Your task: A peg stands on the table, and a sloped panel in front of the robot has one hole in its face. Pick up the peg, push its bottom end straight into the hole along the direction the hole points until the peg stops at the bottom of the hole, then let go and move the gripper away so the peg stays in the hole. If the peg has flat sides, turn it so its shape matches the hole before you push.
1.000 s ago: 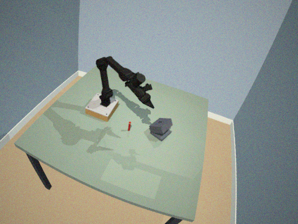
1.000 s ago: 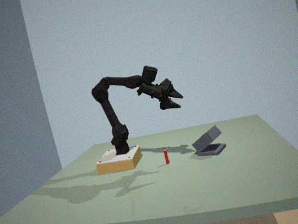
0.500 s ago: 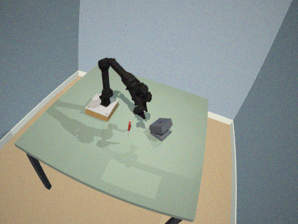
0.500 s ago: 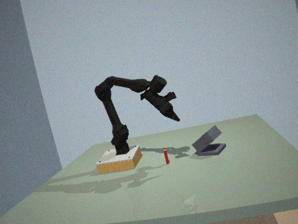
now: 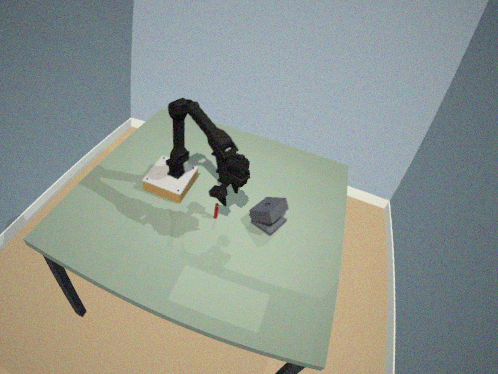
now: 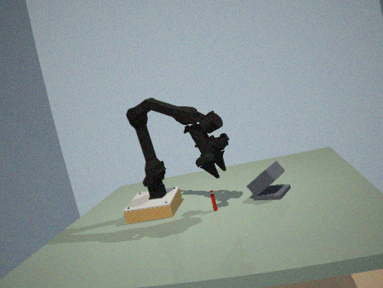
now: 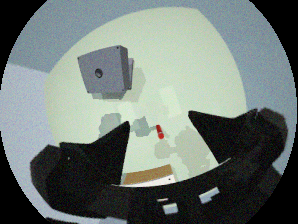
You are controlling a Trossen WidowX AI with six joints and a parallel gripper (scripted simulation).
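Right now the red peg is 8 cm below my gripper tip and 6 cm behind it. From my gripper tip the other things lie so: grey sloped panel (15 cm ahead, 11 cm to the left, 7 cm below).
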